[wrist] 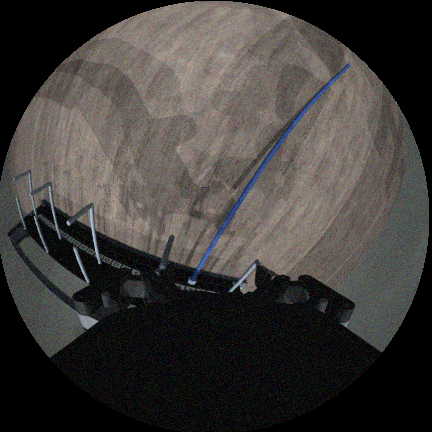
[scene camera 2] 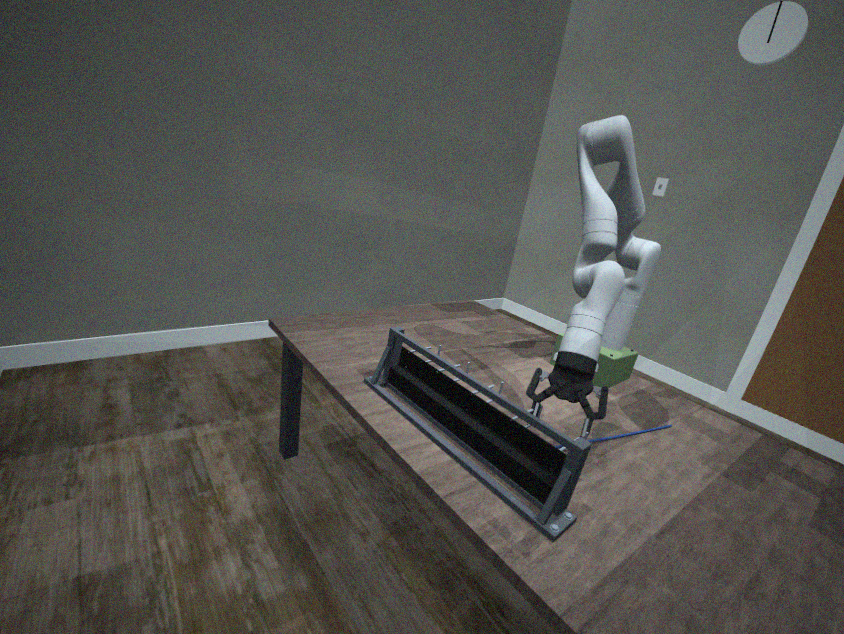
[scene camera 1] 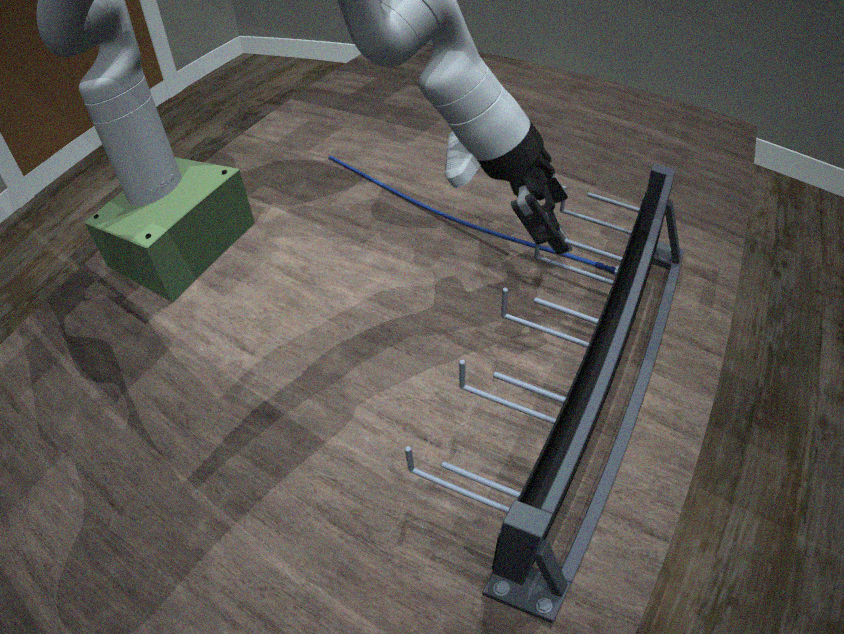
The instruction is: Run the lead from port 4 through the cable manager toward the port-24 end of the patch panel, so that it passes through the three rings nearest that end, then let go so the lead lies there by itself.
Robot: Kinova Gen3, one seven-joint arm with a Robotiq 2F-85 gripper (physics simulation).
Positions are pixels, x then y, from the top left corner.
Scene:
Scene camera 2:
my gripper: 557,430
patch panel: 536,479
panel foot: 563,524

